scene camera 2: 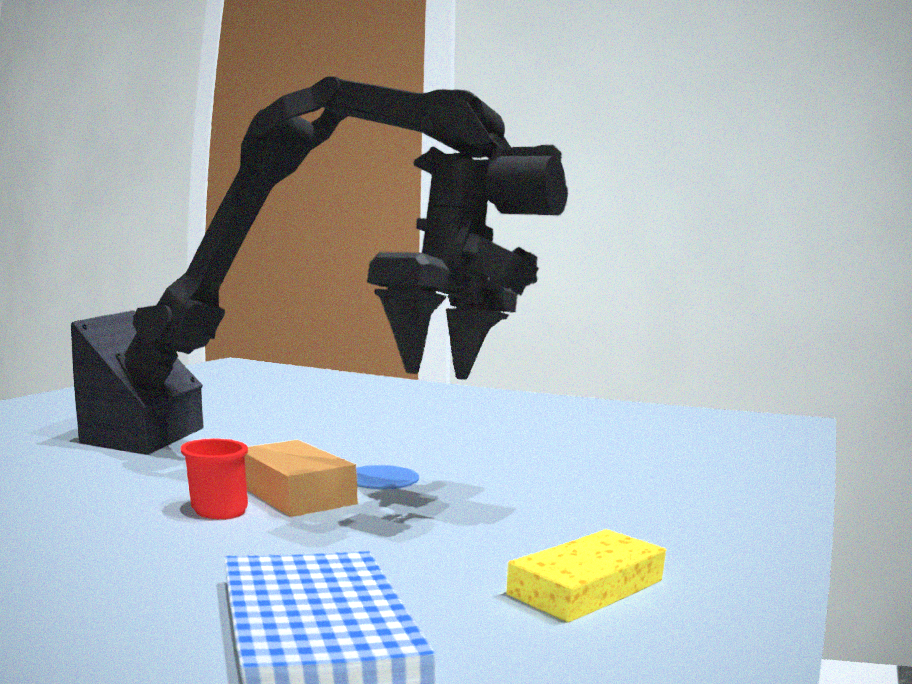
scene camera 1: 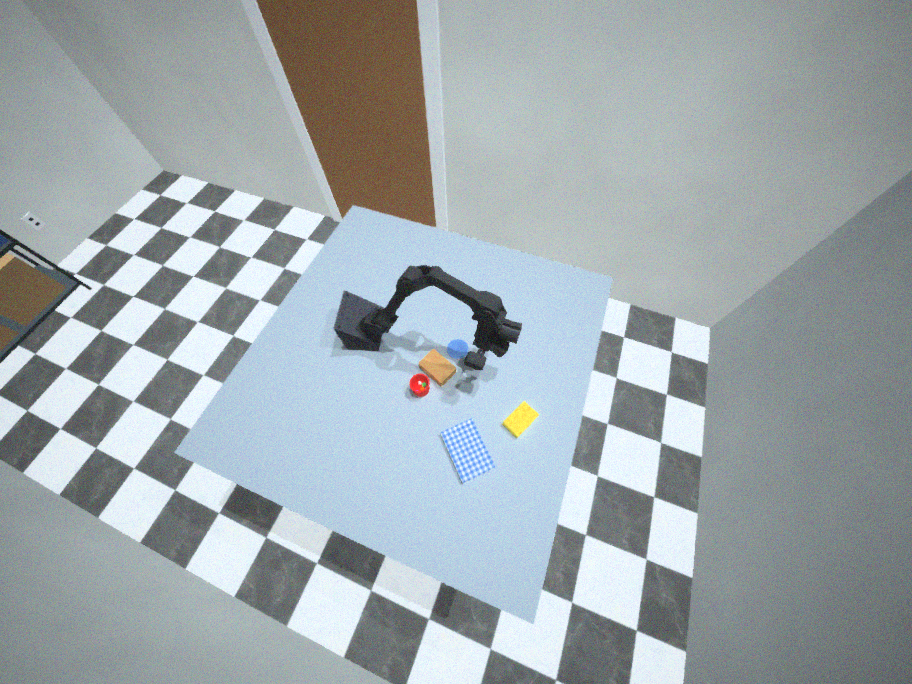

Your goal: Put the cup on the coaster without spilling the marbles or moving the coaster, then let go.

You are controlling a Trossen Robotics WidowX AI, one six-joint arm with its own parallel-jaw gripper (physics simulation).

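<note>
My gripper is there for me to see, and scene camera 1 shows it too. I can also see a red cup, a blue coaster and a brown block.
</note>
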